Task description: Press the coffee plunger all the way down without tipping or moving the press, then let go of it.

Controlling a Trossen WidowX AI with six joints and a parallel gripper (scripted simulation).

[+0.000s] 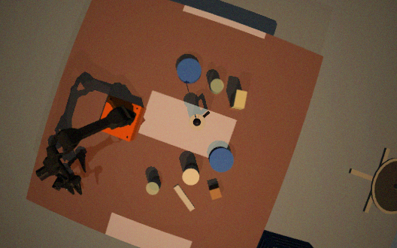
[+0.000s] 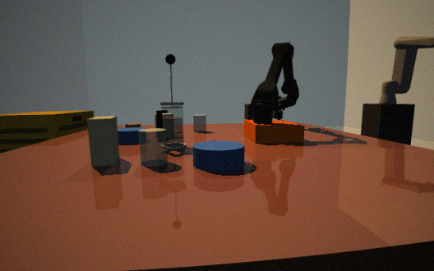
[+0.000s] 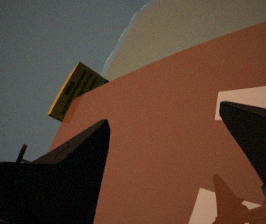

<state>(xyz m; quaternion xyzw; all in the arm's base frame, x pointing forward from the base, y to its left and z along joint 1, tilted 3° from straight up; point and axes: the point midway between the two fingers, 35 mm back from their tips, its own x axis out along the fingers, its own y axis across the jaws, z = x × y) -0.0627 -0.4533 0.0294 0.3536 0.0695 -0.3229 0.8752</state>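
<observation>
The coffee press is 35 cm ahead of my gripper tip, 63 cm to the left of it and 5 cm above it. The rest, counted from my gripper tip: brown block (60 cm ahead, 35 cm to the left, 6 cm below).
</observation>
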